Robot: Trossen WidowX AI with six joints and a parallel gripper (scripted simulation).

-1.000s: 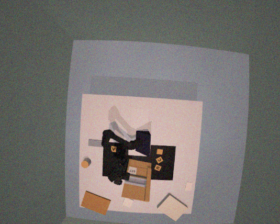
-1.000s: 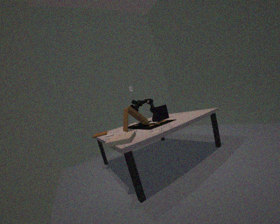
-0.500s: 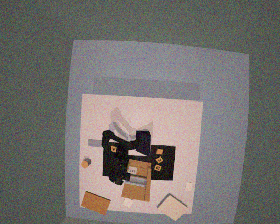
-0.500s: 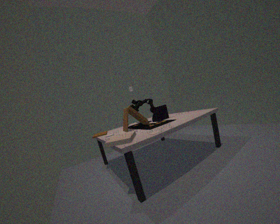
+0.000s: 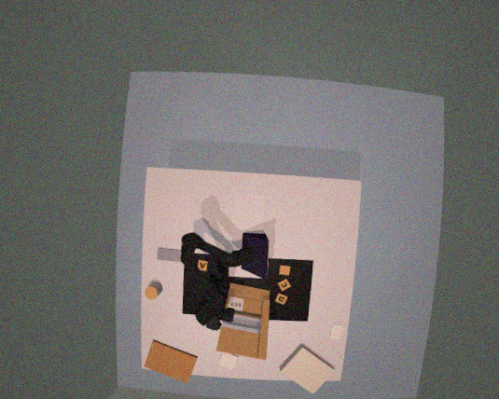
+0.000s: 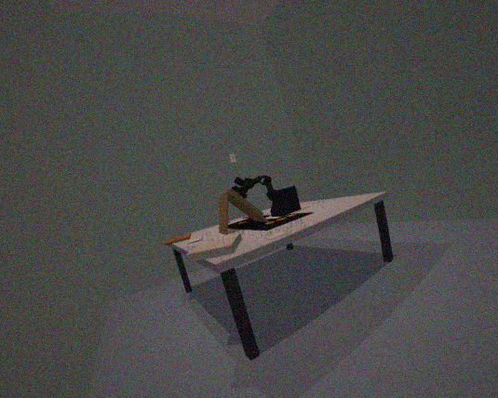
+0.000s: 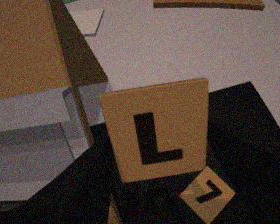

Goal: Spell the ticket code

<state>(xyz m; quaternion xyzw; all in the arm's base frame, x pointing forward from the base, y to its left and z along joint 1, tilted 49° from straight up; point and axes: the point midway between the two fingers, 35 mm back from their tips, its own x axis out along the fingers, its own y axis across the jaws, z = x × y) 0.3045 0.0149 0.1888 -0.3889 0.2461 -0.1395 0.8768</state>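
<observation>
Now: the white ticket 5 cm behind my gripper tip, 10 cm to the left of it and 7 cm below it. Also, from my gripper tip: grey block 24 cm behind, 33 cm to the right, 17 cm below; black mat 14 cm behind, 15 cm to the left, 17 cm below; letter tile right at my gripper tip.
</observation>
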